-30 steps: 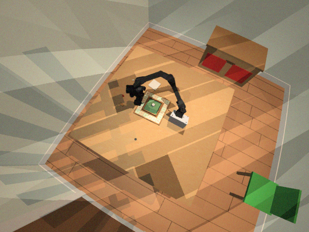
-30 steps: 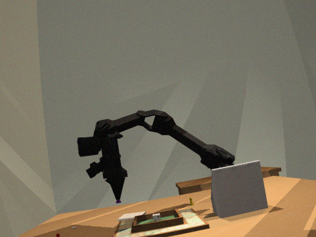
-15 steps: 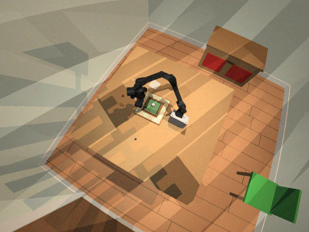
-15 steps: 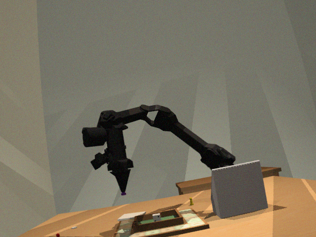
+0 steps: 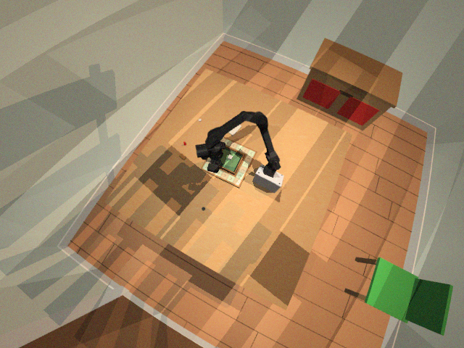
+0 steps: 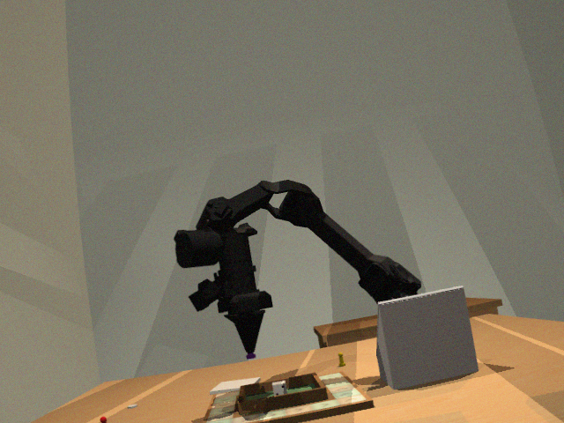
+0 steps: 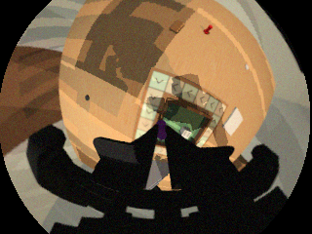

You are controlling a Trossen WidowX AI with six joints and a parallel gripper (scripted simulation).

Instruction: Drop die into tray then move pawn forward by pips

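My gripper tip is 5 cm past the tray floor, 8 cm to the left of it and 11 cm above it. The rest, counted from my gripper tip: purple pawn (1 cm above); then red pawn (28 cm ahead, 9 cm to the right, 10 cm below); then die (5 cm behind, 9 cm to the right, 9 cm below).
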